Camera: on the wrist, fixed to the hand. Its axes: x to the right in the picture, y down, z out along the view.
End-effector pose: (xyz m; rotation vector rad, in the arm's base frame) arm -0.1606 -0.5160 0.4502 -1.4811 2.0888 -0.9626
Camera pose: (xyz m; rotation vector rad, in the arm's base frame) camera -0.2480 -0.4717 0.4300 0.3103 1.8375 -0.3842
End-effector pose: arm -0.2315 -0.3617 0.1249 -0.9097 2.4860 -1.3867
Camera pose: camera -0.2808 -0.2820 0.0898 0.7241 1.6221 -0.8995
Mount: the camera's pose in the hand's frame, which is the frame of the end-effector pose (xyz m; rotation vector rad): -0.0115 0.0808 -0.0579 0.4171 -0.3190 1.5271
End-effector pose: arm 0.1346 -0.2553 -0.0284 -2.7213 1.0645 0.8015
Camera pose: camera 0.0995 -0.3253 0.0339 -0.9962 2.6887 0.8494
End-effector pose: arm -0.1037 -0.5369 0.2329 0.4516 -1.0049 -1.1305
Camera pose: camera -0.0127 -0.5042 0.2587 -0.2409 -1.4227 0.4074
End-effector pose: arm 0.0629 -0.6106 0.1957 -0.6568 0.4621 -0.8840
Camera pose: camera 0.0655 -0.5829 0.0996 0.0607 0.3382 0.5722
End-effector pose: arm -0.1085 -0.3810 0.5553 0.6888 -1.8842 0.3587
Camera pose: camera -0.1117 -0.2827 0.5736 -0.6518 -2.3371 1.6840
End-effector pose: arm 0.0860 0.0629 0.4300 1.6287 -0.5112 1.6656
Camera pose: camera -0.0132 0.0501 0.4292 -1.2112 1.3122 -1.6898
